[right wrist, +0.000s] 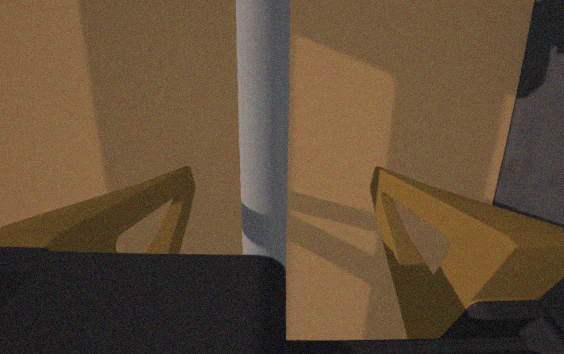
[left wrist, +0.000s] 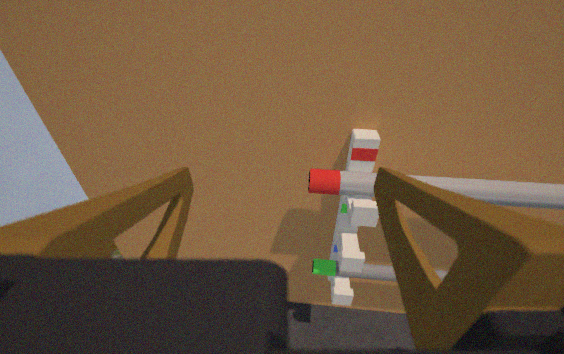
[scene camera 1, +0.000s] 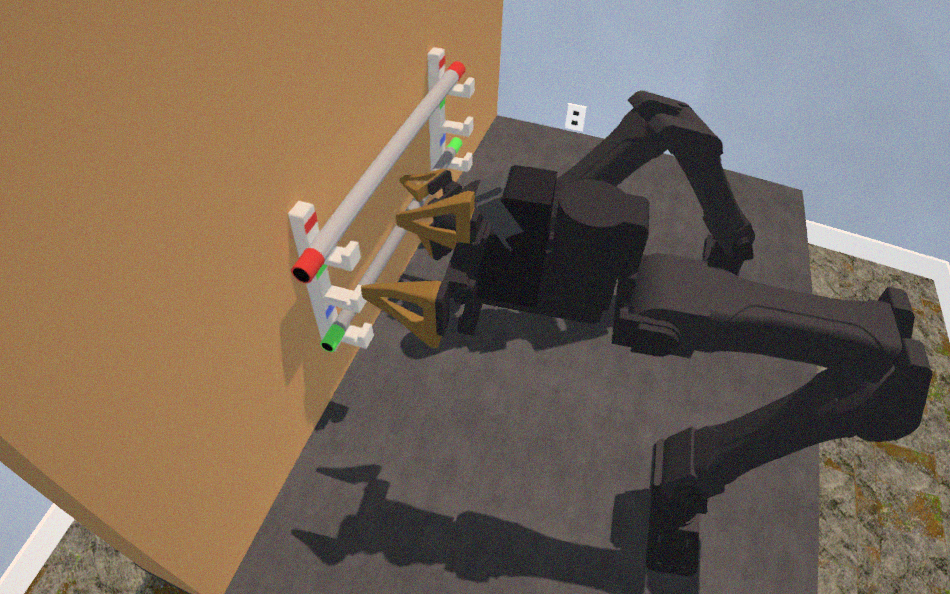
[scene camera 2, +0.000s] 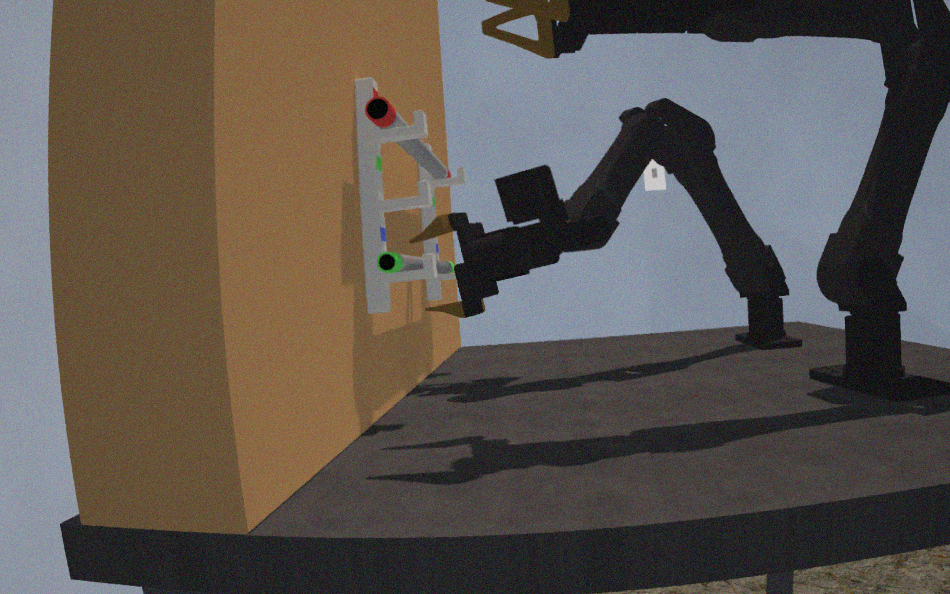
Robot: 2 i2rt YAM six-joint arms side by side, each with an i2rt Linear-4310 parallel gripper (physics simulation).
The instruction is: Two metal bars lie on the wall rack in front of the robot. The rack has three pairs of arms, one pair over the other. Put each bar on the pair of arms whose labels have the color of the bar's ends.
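Frame: origin at the left arm's base, x ahead, y left, z up, level; millimetres.
Seen in the pictures: left gripper, fingertip midpoint: [left wrist: 283,177] [scene camera 1: 380,253] [scene camera 2: 483,11]; right gripper, fingertip midpoint: [right wrist: 282,176] [scene camera 1: 408,201]; left arm's base, link origin: [scene camera 1: 674,505] [scene camera 2: 873,384]; right arm's base, link origin: [scene camera 2: 766,342].
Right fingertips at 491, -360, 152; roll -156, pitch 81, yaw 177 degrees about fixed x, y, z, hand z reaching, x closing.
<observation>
Offsets run from my right fingertips to a thing's top centre, as dx, dy, dz. "spot": to the spot under its first point. Level surfaces: height alone.
The red-ended bar @(-15, +82, +177) [scene camera 1: 378,173] [scene camera 2: 423,153] [left wrist: 324,181] lies on the rack's top pair of arms, by the red labels @(spot: +17, +280, +194) [scene camera 1: 310,222] [left wrist: 364,154]. The green-ended bar @(-14, +74, +22) [scene camera 1: 381,256] [scene camera 2: 387,262] [left wrist: 324,267] lies on the lowest pair, by the blue labels @(spot: +17, +283, +43) [scene camera 1: 329,310] [scene camera 2: 383,233]. The middle pair, by the green labels @(spot: +17, +279, +118) [scene camera 2: 379,163], holds no bar. My right gripper [scene camera 2: 418,274] [right wrist: 282,176] is open around the green-ended bar's grey shaft, one finger above and one below, not gripping it. My left gripper [scene camera 1: 381,253] [left wrist: 283,177] is open and empty, out in front of the rack and high up.
The rack's white uprights [scene camera 1: 303,234] [scene camera 2: 374,294] stand on the tan wall panel [scene camera 1: 175,175] [scene camera 2: 280,315]. In scene camera 1 the left gripper overlaps the right one and hides part of it. The dark table @(dz -152) [scene camera 1: 490,420] [scene camera 2: 560,490] lies below with arm shadows.
</observation>
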